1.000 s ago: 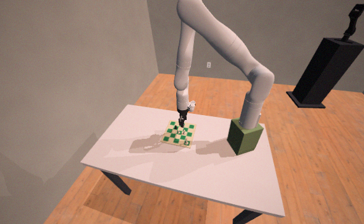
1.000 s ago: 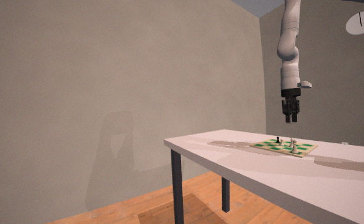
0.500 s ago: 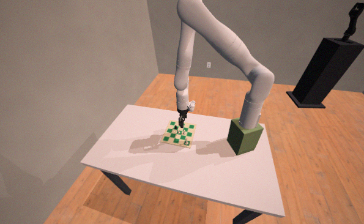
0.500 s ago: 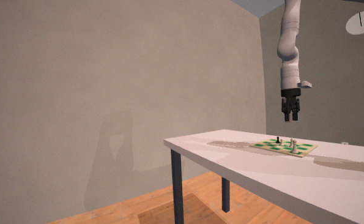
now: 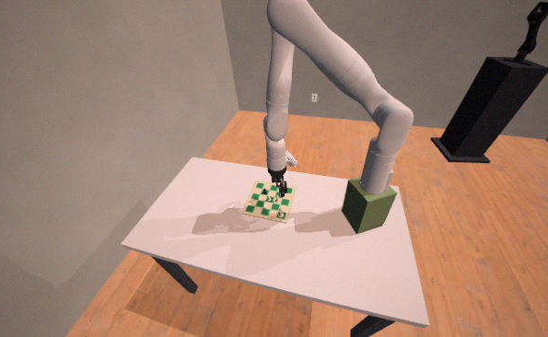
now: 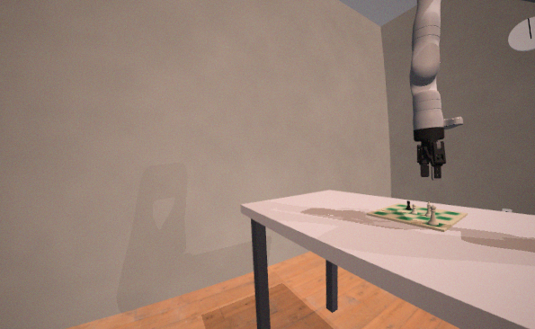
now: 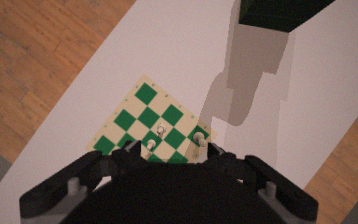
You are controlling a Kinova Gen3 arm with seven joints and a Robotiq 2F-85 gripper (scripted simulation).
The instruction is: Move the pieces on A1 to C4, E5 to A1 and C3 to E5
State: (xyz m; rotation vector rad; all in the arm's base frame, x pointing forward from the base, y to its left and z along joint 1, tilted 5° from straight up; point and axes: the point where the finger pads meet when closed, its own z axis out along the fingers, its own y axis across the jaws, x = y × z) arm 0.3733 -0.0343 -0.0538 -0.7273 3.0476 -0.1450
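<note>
My gripper is now 1 cm past the tall white piece, 5 cm to the right of it and 10 cm above it. Also, from my hand: black pawn 8 cm ahead, 8 cm to the right, 11 cm below; then chessboard 5 cm ahead, 4 cm to the right, 13 cm below.
</note>
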